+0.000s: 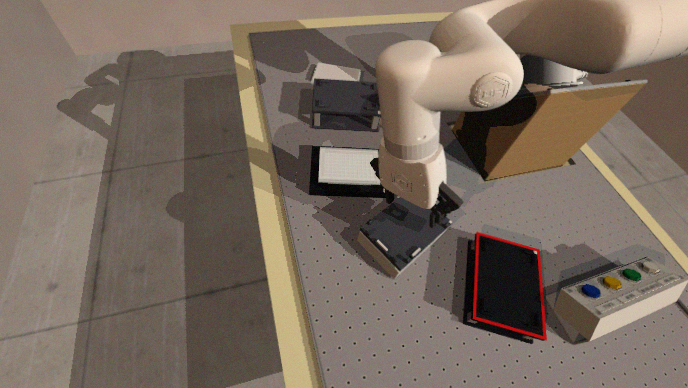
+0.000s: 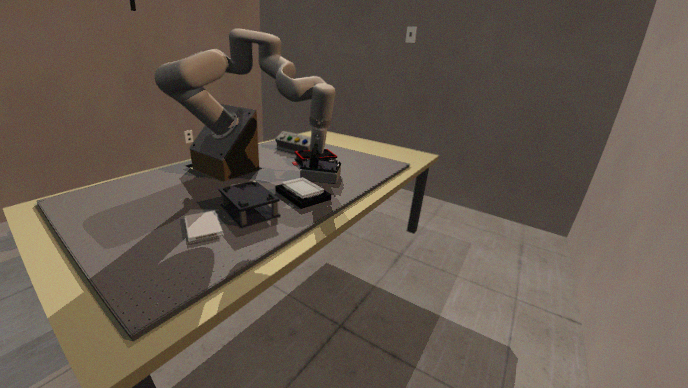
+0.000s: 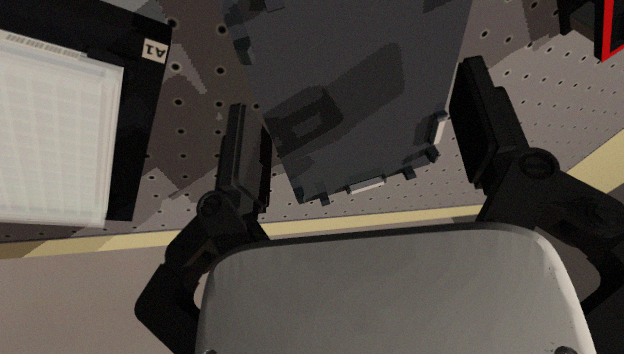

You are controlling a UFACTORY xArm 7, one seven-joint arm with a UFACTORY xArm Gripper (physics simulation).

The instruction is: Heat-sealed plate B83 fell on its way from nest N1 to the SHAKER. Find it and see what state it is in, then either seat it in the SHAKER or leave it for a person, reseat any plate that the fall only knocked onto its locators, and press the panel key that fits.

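Seen in the pictures: gripper, fingertip midpoint: [image 1: 413, 209] [image 2: 315, 161] [image 3: 350, 103]; arm's base, origin of the base link: [image 1: 546, 91] [image 2: 225, 126].
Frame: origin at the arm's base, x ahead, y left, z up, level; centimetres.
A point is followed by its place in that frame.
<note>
My gripper [image 1: 414, 207] @(x 34.1, y 14.8, z -10.3 cm) [image 2: 316, 161] @(x 34.1, y 14.8, z -10.3 cm) [image 3: 350, 103] @(x 34.1, y 14.8, z -10.3 cm) is open and empty, low over a grey-sided block [image 1: 406, 232] @(x 36.5, y 18.0, z -11.8 cm) [image 2: 321, 174] @(x 38.9, y 12.7, z -14.0 cm) [image 3: 360, 45] @(x 32.2, y 15.1, z -11.8 cm) with a dark top, corner stops and white marks. No plate shows on that top. A white plate [image 1: 348, 166] @(x 41.6, y 0.0, z -13.6 cm) [image 2: 303, 187] @(x 42.4, y -1.8, z -13.6 cm) [image 3: 55, 135] @(x 39.4, y 1.7, z -13.6 cm) lies on the black nest [image 1: 314, 180] @(x 49.1, y 0.8, z -15.3 cm) [image 2: 305, 201] @(x 47.6, y -6.8, z -15.3 cm) [image 3: 142, 100] @(x 38.3, y 5.6, z -15.3 cm) labelled A1; whether it is fully seated I cannot tell. Another white plate [image 1: 336, 72] @(x 34.4, y -34.7, z -15.9 cm) [image 2: 202, 226] @(x 36.0, y -35.0, z -15.9 cm) lies on the table beside a raised dark stand [image 1: 345, 97] @(x 36.8, y -18.9, z -11.6 cm) [image 2: 249, 194] @(x 37.0, y -19.7, z -11.6 cm). No B83 label is readable.
A black nest [image 1: 509, 285] @(x 22.0, y 31.4, z -13.3 cm) with a red rim stands between the block and the key panel [image 1: 620, 305] @(x 8.4, y 40.1, z -9.2 cm) [image 2: 292, 142] @(x 3.6, y 35.0, z -12.2 cm), which has blue, yellow, green and white keys. The arm's wooden base [image 1: 540, 135] @(x 4.1, y 7.6, z -4.4 cm) [image 2: 242, 150] @(x 10.1, y -0.5, z -7.7 cm) stands at the table's other long side.
</note>
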